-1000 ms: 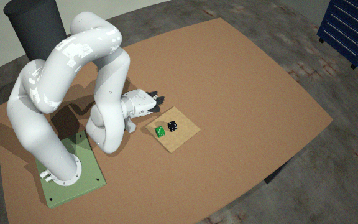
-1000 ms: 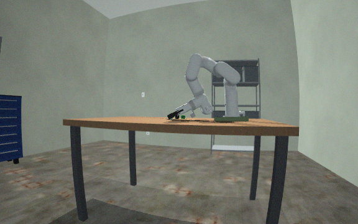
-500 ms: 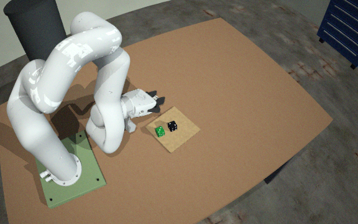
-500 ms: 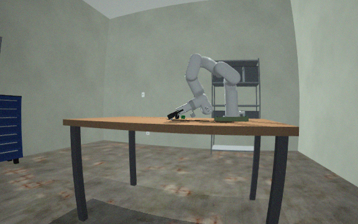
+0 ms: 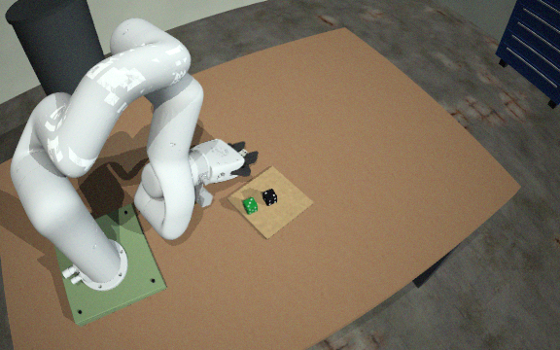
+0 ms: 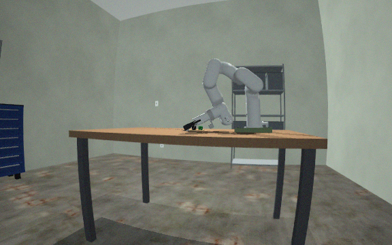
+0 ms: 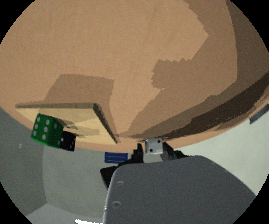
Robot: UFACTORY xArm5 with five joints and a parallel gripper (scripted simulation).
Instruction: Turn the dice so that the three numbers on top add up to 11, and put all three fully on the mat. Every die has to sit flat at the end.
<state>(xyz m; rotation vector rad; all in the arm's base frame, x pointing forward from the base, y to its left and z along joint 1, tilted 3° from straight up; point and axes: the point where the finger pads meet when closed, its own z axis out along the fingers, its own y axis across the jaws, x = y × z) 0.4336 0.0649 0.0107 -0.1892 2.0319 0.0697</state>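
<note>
Now: the white die 1 cm below my hand. From my hand the other things lie so: tan mat: 2 cm behind, 13 cm to the right, 2 cm below; green die: 7 cm behind, 13 cm to the right, 1 cm below; black die: 2 cm behind, 13 cm to the right, 1 cm below.
</note>
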